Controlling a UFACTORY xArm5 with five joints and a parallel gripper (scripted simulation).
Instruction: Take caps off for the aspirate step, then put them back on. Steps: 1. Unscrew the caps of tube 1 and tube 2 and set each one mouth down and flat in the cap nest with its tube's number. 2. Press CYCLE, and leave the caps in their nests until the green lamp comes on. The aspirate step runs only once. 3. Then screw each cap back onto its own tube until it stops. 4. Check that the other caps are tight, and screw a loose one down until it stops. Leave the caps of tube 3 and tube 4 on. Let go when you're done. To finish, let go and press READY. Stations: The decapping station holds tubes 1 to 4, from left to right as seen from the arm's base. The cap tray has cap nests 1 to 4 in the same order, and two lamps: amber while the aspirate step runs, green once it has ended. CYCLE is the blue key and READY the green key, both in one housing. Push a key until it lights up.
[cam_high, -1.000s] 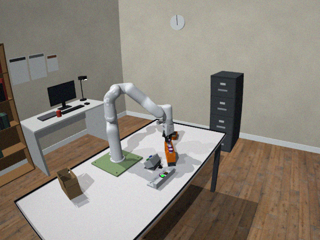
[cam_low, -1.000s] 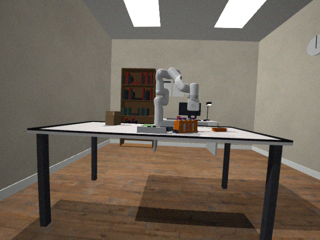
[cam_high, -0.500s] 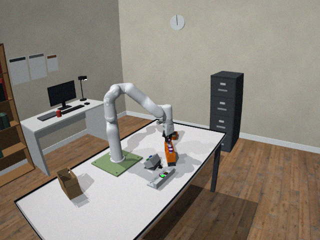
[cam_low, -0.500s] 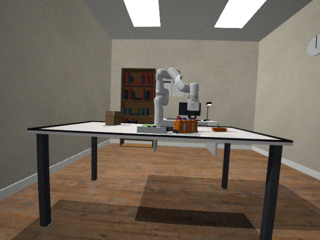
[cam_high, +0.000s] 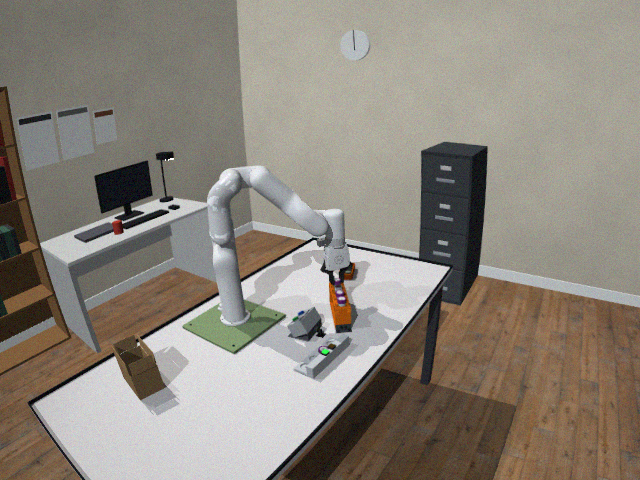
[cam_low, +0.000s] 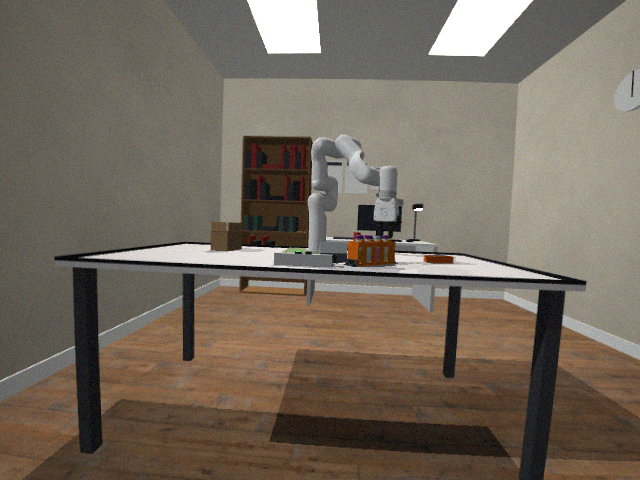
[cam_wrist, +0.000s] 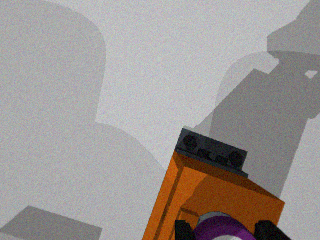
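Right now the purple cap marked 1 is 10 mm below my hand. Round my hand: grey key housing: 230 mm to the right, 80 mm below, 20 mm behind; then cap 4: 130 mm to the right, 90 mm ahead, 20 mm below; then blue cycle key: 210 mm to the right, 60 mm below, 40 mm behind.
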